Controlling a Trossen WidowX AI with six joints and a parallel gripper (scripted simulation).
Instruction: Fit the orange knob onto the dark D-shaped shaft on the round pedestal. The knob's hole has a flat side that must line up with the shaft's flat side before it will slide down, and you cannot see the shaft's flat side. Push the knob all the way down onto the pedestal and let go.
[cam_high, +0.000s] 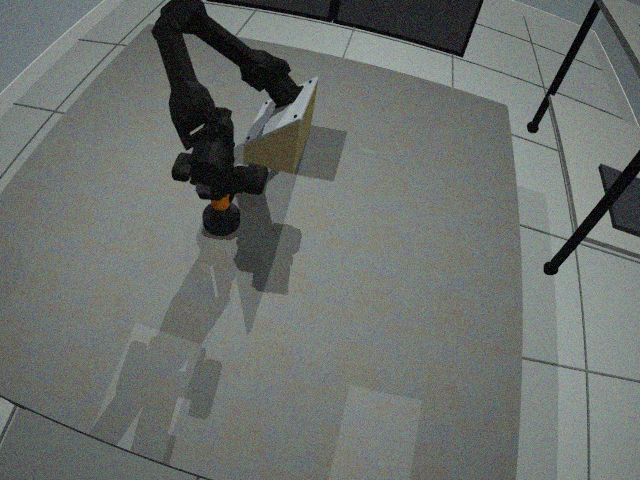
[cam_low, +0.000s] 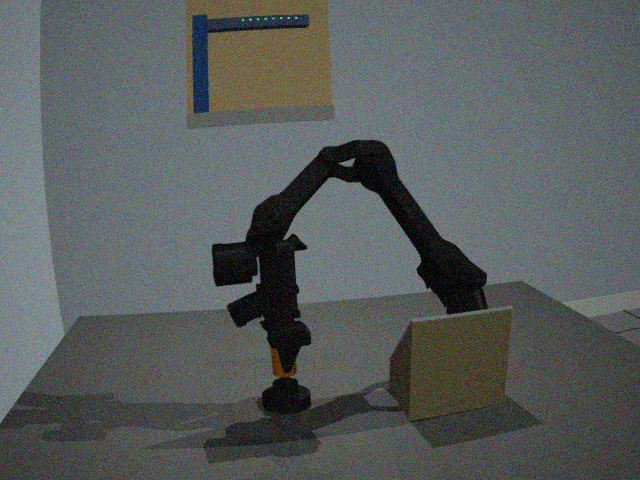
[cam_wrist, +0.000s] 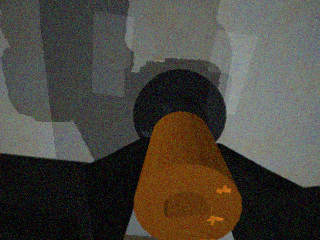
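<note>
My gripper tip is 2 cm below the orange knob. Round my gripper tip: dark round pedestal: 4 cm below.
</note>
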